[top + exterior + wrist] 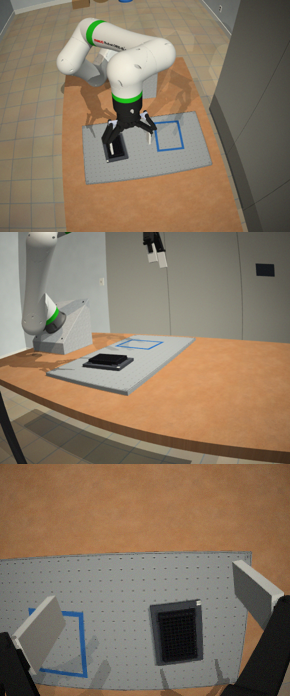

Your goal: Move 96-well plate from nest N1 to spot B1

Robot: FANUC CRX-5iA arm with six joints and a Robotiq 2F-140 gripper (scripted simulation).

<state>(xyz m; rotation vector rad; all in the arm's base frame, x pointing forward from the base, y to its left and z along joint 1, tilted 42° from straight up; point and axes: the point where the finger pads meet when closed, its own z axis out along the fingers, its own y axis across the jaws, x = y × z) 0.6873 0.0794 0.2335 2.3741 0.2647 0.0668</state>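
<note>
My hand is 350 mm above the black 96-well plate, 200 mm past it and 70 mm to the left of it. Also, from my hand: dark plate nest N1: 360 mm below, 200 mm behind, 70 mm to the right.
</note>
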